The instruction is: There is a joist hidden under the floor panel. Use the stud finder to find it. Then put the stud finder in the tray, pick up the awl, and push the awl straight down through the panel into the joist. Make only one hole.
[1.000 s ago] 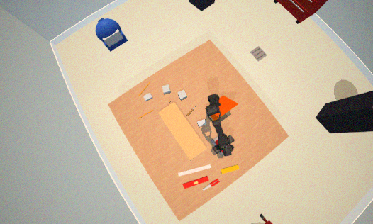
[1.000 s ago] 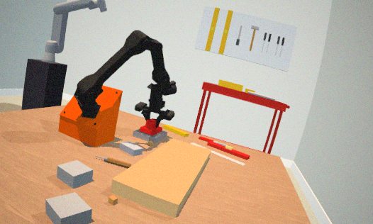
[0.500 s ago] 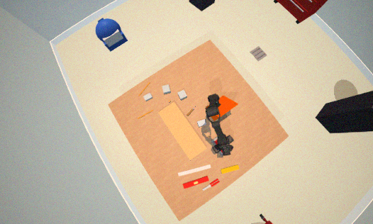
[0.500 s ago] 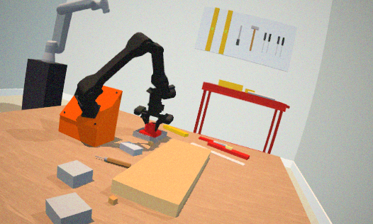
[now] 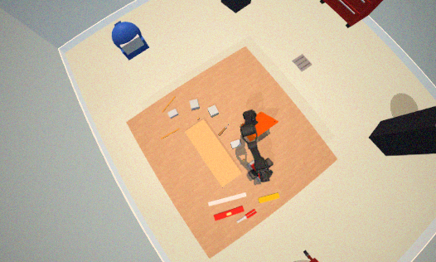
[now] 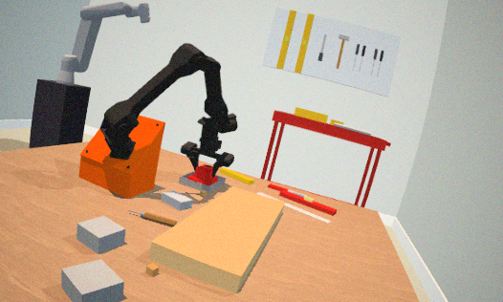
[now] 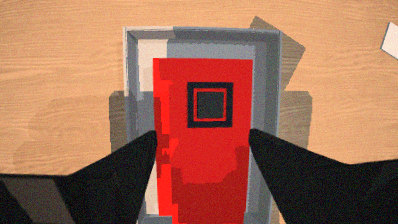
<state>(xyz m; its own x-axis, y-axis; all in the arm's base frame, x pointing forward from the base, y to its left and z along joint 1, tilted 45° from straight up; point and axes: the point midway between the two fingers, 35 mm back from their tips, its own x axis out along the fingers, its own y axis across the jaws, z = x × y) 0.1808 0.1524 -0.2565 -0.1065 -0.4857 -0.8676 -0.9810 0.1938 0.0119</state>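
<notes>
Now: the stud finder 10 mm to the left of my gripper tip and 20 mm above it. The rest, counted from my gripper tip: white strip (330 mm ahead, 10 mm to the right, 30 mm below); grey tray (10 mm to the right, 20 mm below); yellow level (90 mm ahead, 200 mm to the left, 20 mm below).
</notes>
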